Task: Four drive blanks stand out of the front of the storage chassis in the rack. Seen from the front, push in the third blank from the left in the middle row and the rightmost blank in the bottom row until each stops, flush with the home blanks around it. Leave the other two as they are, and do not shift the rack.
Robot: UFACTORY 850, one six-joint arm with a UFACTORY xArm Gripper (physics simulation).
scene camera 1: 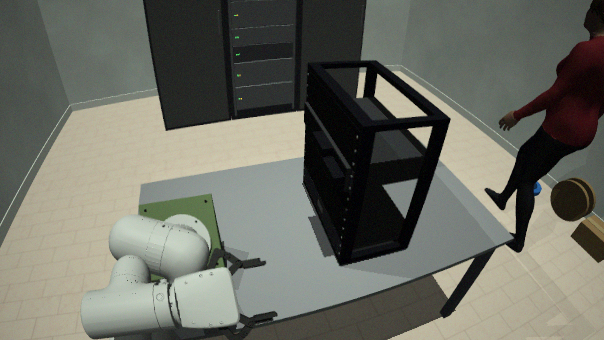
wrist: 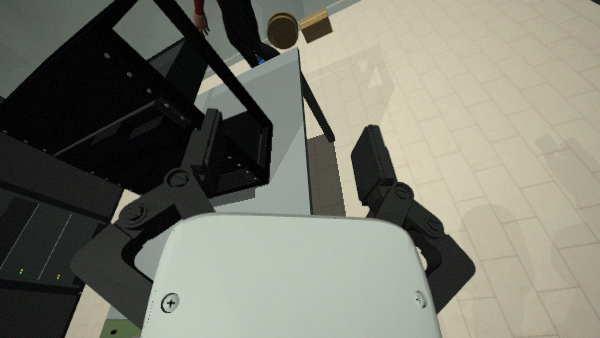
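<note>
The black rack (scene camera 1: 358,192) (wrist: 216,65) stands upright on the table. The dark storage chassis (scene camera 1: 392,147) sits inside it, its front towards the arm's side. Two dark blocks, apparently drive blanks, show at the front: one block (scene camera 1: 334,164) (wrist: 146,126) nearer the rack's near post, another block (scene camera 1: 322,140) (wrist: 106,132) farther along. Their rows and columns, and the other blanks, are too dark to tell. My gripper (scene camera 1: 268,288) (wrist: 293,133) is open and empty, well apart from the rack, near the table's near edge.
The grey table (scene camera 1: 265,200) (wrist: 280,190) carries the green base plate (scene camera 1: 175,204) (wrist: 120,327) under the arm. A person (scene camera 1: 575,95) (wrist: 240,25) stands beyond the table's right end, near a round brown object (scene camera 1: 570,201) (wrist: 283,31). Tall dark cabinets (scene camera 1: 192,65) stand behind.
</note>
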